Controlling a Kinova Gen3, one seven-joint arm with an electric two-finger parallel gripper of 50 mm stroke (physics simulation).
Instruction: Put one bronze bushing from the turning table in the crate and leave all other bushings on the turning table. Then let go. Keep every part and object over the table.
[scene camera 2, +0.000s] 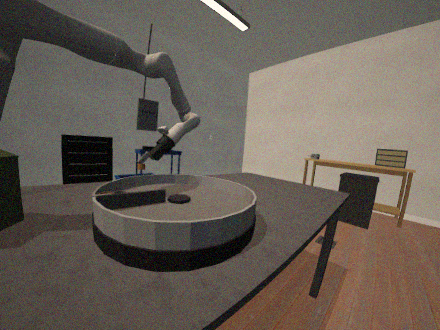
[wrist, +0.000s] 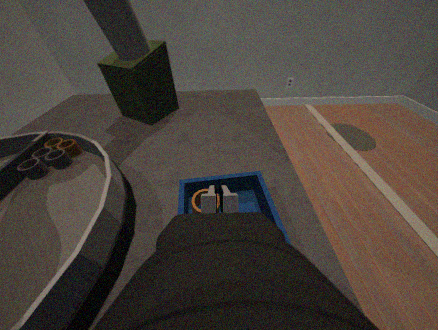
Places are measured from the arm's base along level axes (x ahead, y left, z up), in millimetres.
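Where they show: gripper, fingertip midpoint: (scene camera 2: 138, 163) (wrist: 218, 194); arm's base, link origin: (wrist: 135, 52).
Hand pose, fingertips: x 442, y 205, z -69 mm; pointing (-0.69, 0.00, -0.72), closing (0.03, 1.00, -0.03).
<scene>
Things, the pixels of their centre, and the offset from my fingertips. "*": a spot on its surface instead. Level surfaces: height alone.
- bronze bushing, body centre: (wrist: 205, 206) (scene camera 2: 141, 166) dx +7, dy -15, dz -11 mm
- blue crate, body centre: (wrist: 229, 232) (scene camera 2: 139, 182) dx +9, dy +15, dz -88 mm
- table, surface height: dz -113 mm
- dark divider, surface spot: (scene camera 2: 132, 199) * dx -116, dy -357, dz -40 mm
My gripper (scene camera 2: 143, 161) (wrist: 218, 194) is shut on a bronze bushing (scene camera 2: 141, 167) (wrist: 195, 201), gripping one side of its ring. It holds the bushing above the blue crate (scene camera 2: 121, 176) (wrist: 220, 176); in the wrist view the ring shows inside the crate's outline, toward its left side. The round turning table (scene camera 2: 175, 234) (wrist: 97, 240) has a raised wall. In the wrist view, two bronze bushings (wrist: 54, 143) (wrist: 73, 148) stand on it close to several dark grey bushings (wrist: 35, 169). The fingers and gripper body hide part of the crate.
A dark green block (scene camera 2: 9, 190) (wrist: 142, 90) with a grey column stands on the table (scene camera 2: 295, 200) (wrist: 215, 125), beyond the turning table in the wrist view. A dark divider (scene camera 2: 132, 199) stands inside the turning table's wall. The table's edge runs right of the crate in the wrist view.
</scene>
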